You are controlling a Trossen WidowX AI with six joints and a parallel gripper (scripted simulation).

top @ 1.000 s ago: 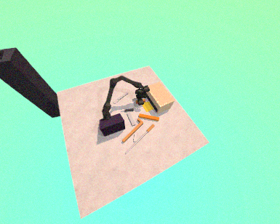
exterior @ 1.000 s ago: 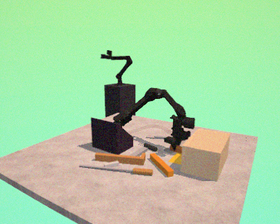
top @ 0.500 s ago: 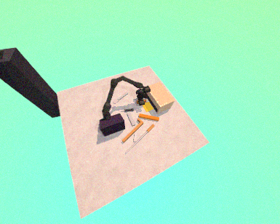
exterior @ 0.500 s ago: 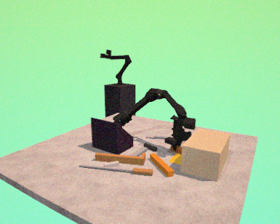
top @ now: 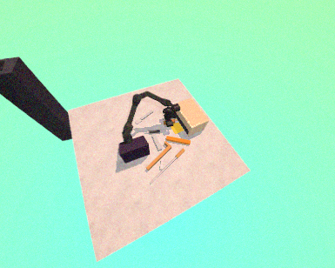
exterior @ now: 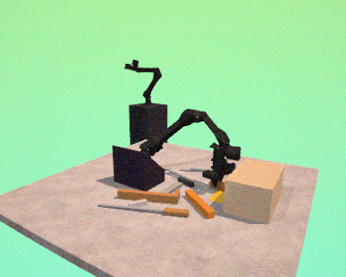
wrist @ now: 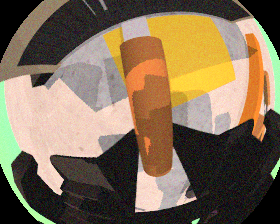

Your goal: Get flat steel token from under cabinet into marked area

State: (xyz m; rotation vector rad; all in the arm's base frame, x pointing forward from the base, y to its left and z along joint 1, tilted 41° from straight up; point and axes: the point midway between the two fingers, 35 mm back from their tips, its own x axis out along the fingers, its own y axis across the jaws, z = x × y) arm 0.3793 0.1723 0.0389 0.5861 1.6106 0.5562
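The dark-handled tool is 19 cm behind my gripper tip and 6 cm to the right of it. From my gripper tip the other things lie so: orange bar (22 cm to the right, 4 cm ahead, 1 cm above).
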